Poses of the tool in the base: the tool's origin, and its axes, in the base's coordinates. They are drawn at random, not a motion.
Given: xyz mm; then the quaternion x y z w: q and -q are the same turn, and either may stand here.
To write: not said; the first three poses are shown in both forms.
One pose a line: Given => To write
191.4, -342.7, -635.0, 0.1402, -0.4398, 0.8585, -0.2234 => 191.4, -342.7, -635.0, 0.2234, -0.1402, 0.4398, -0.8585
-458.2, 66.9, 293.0, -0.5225, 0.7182, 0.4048, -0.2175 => -458.2, 66.9, 293.0, 0.2175, 0.5225, -0.7182, -0.4048
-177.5, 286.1, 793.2, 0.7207, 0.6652, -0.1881, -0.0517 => -177.5, 286.1, 793.2, 0.0517, -0.7207, -0.6652, 0.1881
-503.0, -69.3, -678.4, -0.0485, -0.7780, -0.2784, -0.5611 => -503.0, -69.3, -678.4, 0.5611, 0.0485, 0.7780, 0.2784
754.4, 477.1, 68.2, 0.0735, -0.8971, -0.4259, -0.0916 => 754.4, 477.1, 68.2, 0.0916, -0.0735, 0.8971, 0.4259
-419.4, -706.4, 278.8, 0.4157, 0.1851, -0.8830, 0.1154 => -419.4, -706.4, 278.8, 0.1154, 0.4157, 0.1851, -0.8830
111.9, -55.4, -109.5, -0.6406, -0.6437, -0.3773, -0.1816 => 111.9, -55.4, -109.5, 0.1816, 0.6406, 0.6437, 0.3773
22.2, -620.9, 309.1, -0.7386, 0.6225, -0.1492, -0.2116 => 22.2, -620.9, 309.1, 0.2116, 0.7386, -0.6225, 0.1492
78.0, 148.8, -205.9, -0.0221, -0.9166, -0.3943, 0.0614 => 78.0, 148.8, -205.9, 0.0614, -0.0221, -0.9166, -0.3943
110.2, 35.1, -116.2, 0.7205, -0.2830, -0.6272, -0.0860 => 110.2, 35.1, -116.2, 0.0860, -0.7205, 0.2830, 0.6272
